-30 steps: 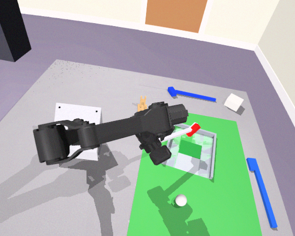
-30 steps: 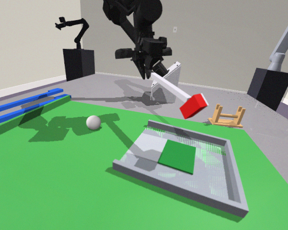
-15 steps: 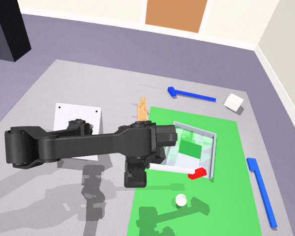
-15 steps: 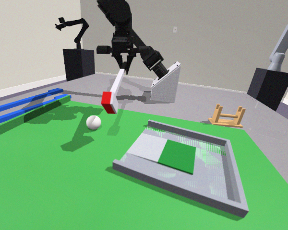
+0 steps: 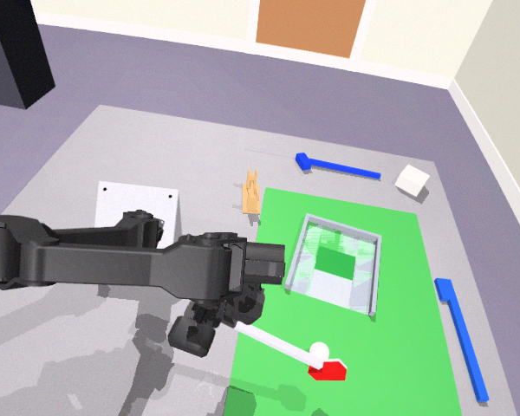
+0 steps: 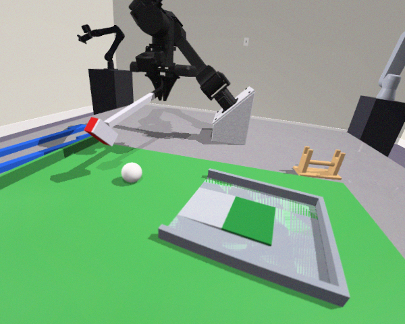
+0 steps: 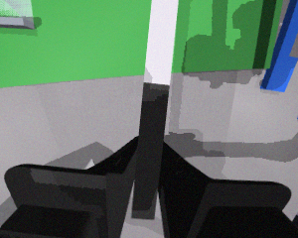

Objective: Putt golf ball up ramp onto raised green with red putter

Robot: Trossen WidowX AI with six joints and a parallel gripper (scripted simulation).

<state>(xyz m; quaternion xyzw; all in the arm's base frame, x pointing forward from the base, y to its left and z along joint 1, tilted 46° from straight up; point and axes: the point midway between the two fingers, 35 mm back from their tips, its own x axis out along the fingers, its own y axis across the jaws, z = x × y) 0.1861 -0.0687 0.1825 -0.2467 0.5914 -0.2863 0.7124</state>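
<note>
Right now the red putter is 120 mm ahead of my gripper tip, 10 mm to the right of it and 10 mm below it. Also, from my gripper tip: mat: 290 mm ahead, 170 mm to the left, 140 mm below; then white golf ball: 220 mm ahead, 120 mm below, 40 mm to the left; then white cube: 690 mm to the left, 500 mm ahead, 120 mm below.
</note>
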